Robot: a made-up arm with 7 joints.
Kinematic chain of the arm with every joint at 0, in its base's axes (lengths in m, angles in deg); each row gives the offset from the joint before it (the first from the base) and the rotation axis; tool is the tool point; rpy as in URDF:
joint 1: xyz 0 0 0.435 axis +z
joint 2: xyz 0 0 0 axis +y
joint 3: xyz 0 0 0.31 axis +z
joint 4: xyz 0.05 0 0 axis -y
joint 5: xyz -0.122 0 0.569 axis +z
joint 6: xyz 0 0 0 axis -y
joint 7: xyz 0.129 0 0 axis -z
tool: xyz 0 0 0 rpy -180 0 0
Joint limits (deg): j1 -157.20..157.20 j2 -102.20..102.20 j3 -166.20..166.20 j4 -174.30..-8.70 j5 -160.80..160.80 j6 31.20..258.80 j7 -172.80..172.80
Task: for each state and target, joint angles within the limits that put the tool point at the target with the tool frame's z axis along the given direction. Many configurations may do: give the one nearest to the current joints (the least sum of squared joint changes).
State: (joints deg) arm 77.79 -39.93 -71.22 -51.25 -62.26 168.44 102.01
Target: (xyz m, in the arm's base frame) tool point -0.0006 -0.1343 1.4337 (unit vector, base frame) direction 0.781 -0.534 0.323
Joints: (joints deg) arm 52.26 -20.14 -32.77 -30.00 -59.26 124.79 102.01
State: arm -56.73 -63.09 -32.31 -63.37 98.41 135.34 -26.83
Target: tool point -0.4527 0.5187 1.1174 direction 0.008 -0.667 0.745
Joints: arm -92.49 -57.99 -51.77 -59.65 61.09 114.52 -26.83
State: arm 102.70 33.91 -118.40 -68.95 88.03 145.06 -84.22
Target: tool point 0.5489 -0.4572 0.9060 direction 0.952 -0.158 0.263
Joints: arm 108.66 -16.39 -128.16 -68.92 97.98 165.88 -84.22
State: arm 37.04 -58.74 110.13 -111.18 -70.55 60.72 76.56
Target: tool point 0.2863 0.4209 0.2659 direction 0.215 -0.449 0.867
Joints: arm -14.01 -62.28 103.47 -149.69 -60.97 66.32 76.56
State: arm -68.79 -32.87 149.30 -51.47 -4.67 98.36 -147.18
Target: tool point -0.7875 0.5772 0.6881 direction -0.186 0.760 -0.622
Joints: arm -32.38 -64.71 155.21 -29.74 -12.35 133.39 -147.18
